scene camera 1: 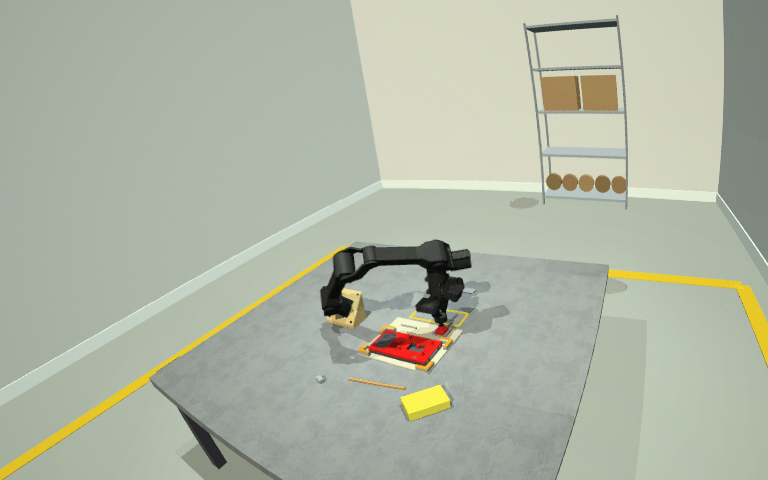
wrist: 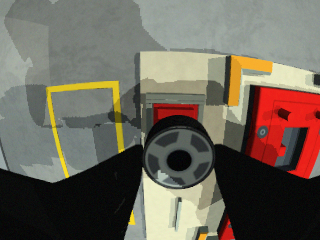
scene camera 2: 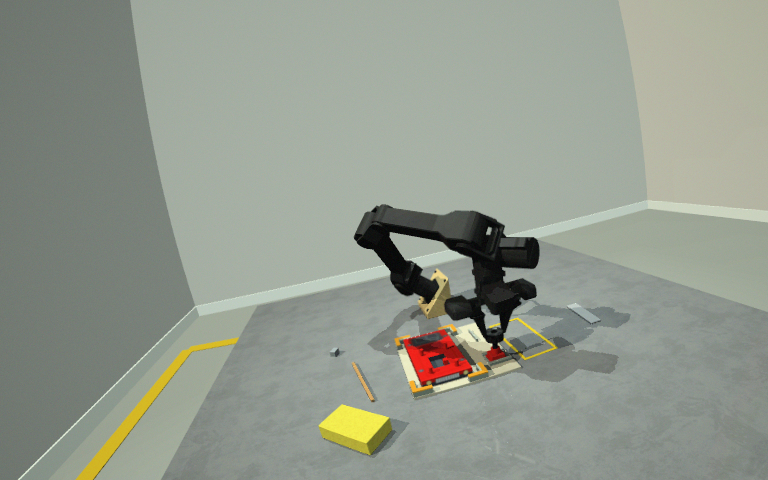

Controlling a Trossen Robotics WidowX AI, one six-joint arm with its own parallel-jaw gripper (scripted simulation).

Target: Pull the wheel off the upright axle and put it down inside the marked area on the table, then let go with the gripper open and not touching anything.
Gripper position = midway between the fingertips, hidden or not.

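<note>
My gripper is visible in scene camera 2 (scene camera 2: 494,335), scene camera 1 (scene camera 1: 440,317) and the wrist view (wrist: 178,152). A wheel (wrist: 173,132) is seen. A yellow sponge block (scene camera 2: 360,430) (scene camera 1: 432,400) is present too; in the wrist view the block is out of frame.
</note>
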